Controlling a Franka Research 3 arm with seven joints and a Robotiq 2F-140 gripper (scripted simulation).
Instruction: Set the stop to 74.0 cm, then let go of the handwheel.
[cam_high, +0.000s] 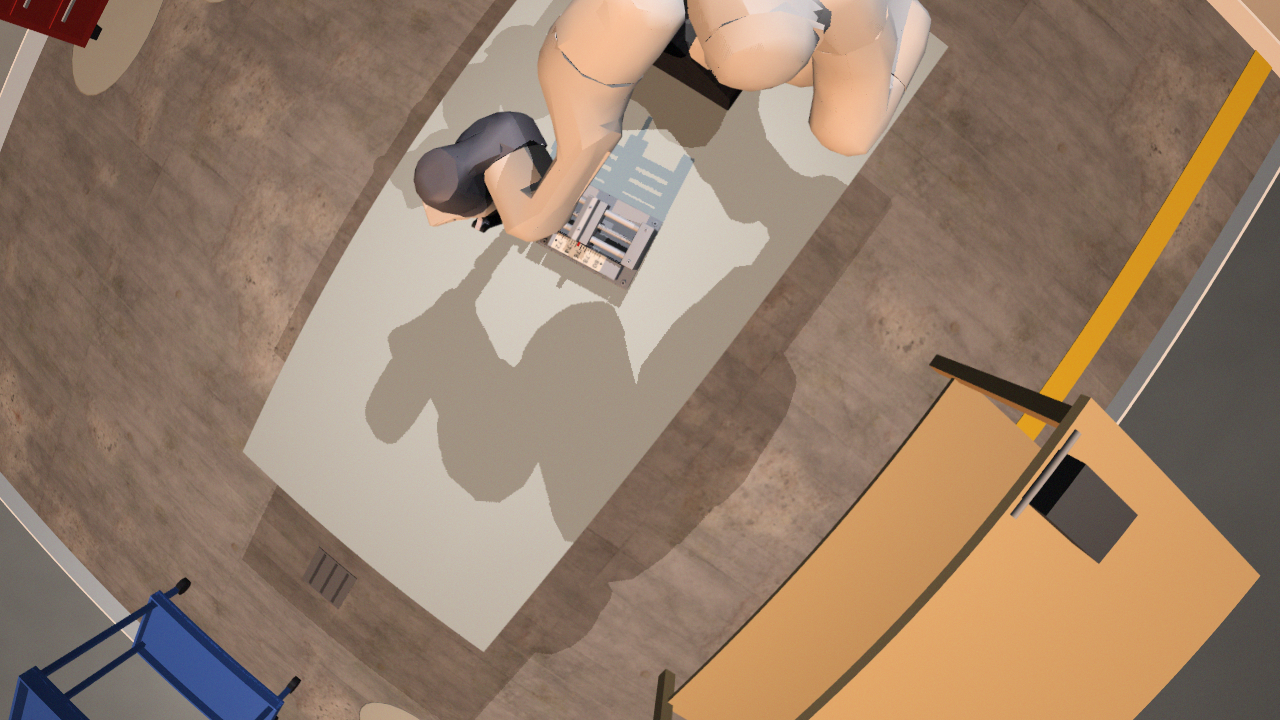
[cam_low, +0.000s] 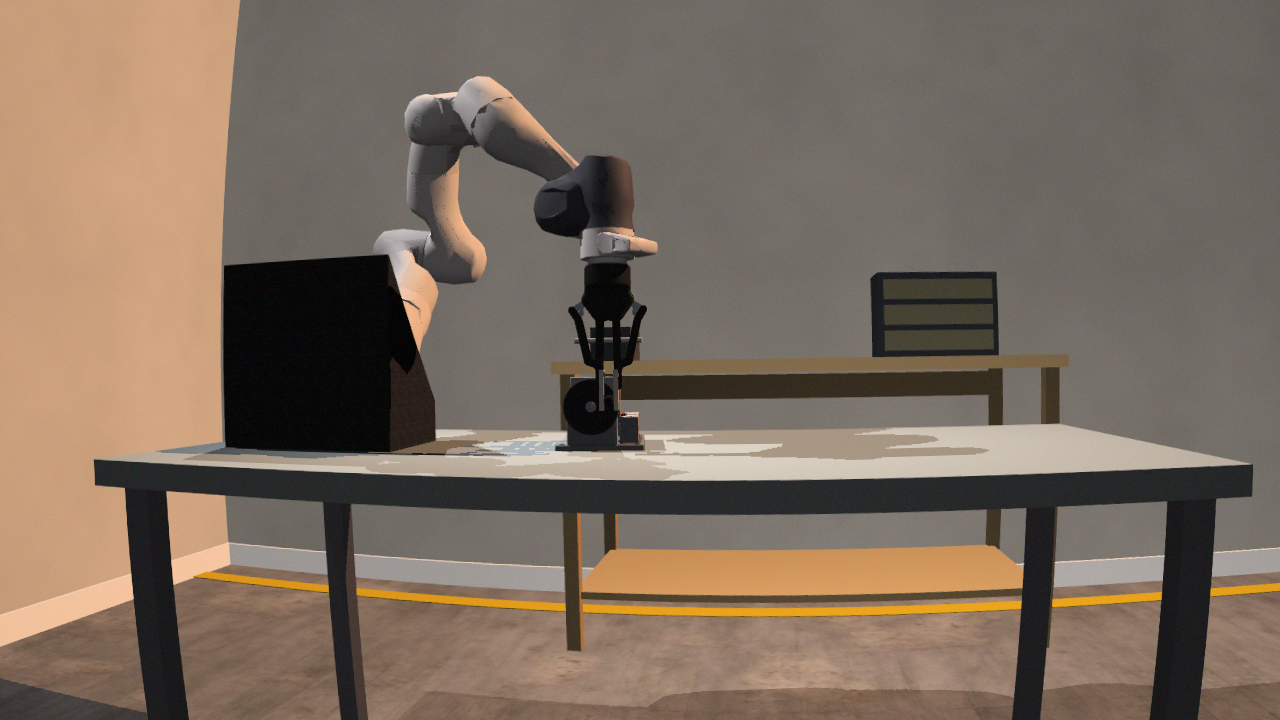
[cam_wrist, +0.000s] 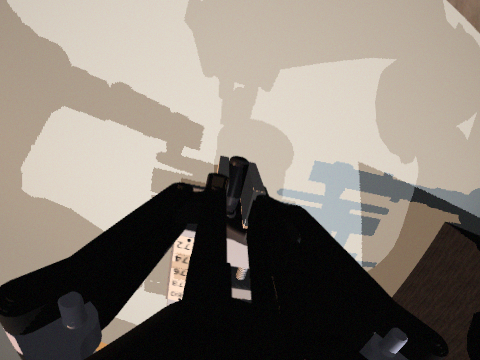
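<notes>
My gripper is now 1 cm past the black handwheel, 2 cm to the right of it and 2 cm above it.
</notes>
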